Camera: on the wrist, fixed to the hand. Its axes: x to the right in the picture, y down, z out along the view.
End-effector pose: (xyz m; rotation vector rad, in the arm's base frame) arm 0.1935 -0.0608 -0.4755 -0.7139 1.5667 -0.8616
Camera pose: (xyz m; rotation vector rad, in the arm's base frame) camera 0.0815 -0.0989 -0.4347 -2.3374 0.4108 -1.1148
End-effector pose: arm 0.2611 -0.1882 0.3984 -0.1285 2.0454 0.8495
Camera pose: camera 0.1910 -0.2913 0.3876 -1.2699 0.7033 0.2277
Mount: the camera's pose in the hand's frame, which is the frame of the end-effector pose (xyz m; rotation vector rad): 0.0276 -0.0565 -0.1082 -0.4417 -0.6252 -1.5149
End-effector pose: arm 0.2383 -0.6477 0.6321 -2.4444 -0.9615 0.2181
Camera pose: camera 0.2598 -0.6363 0.7549 1.1657 2.7940 -0.1962
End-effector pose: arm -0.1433 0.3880 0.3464 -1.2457 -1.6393 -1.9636
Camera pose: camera -0.2444 0.3154 0.3333 0.2828 1.3303 1.2549
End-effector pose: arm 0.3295 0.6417 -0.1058 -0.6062 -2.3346 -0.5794
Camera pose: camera 0.3308 0.5454 -0.0259 -0.8801 2.1789 1.3058
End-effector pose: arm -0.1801 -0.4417 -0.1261 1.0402 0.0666 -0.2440
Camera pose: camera -0.1598 -0.3805 -0.2334 0.2467 0.3201 -1.8197
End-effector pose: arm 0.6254 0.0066 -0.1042 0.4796 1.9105 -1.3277
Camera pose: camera 0.5304 0.0803 -0.0693 -1.7082 1.7783 -1.4398
